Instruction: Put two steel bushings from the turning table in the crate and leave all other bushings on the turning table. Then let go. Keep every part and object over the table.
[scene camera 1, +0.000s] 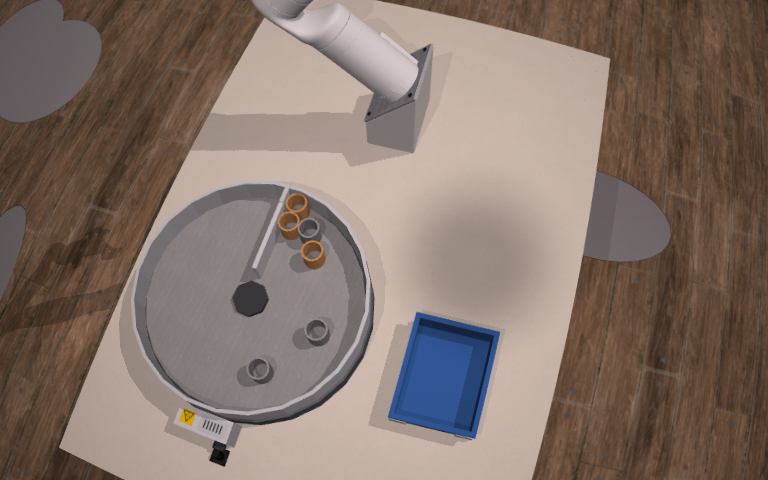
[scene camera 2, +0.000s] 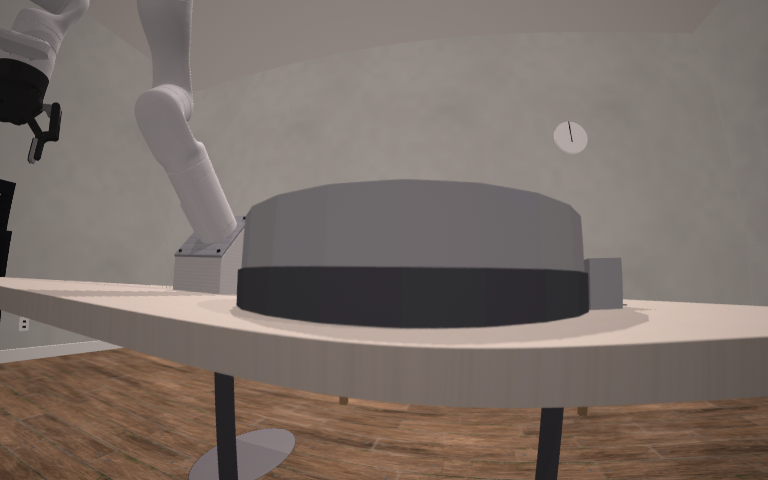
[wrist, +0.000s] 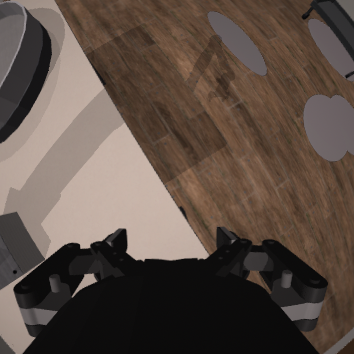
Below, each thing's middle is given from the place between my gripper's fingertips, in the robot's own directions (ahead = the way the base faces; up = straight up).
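Blue crate (scene camera 1: 442, 385): my hand is 64 cm to the right of it, 16 cm above it and 59 cm short of it.
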